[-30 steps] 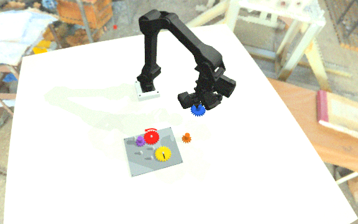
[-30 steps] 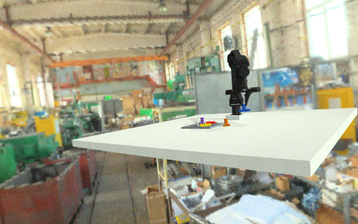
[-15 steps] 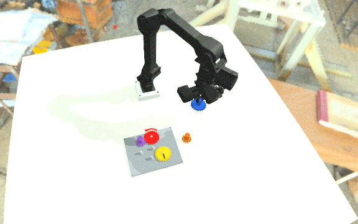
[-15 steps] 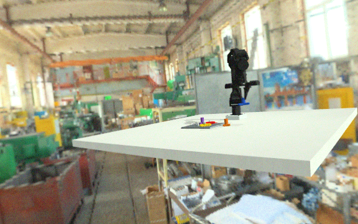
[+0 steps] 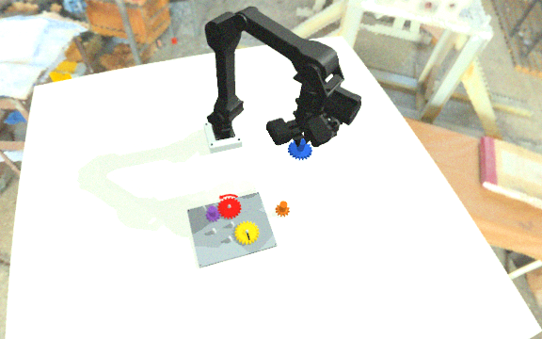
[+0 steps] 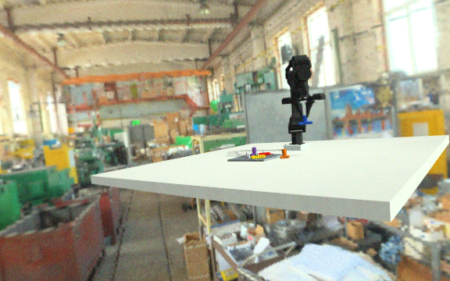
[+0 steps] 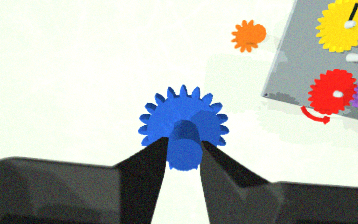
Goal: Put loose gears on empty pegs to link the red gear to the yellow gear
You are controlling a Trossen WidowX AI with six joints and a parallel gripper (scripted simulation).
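Now: gripper tip 260 mm to the left of the purple gear, 140 mm above it and 50 mm short of it. Round my gripper tip: orange gear: 150 mm below, 90 mm ahead, 70 mm to the right; blue gear: 10 mm below; red arrow: 200 mm to the right, 160 mm below, 10 mm ahead.
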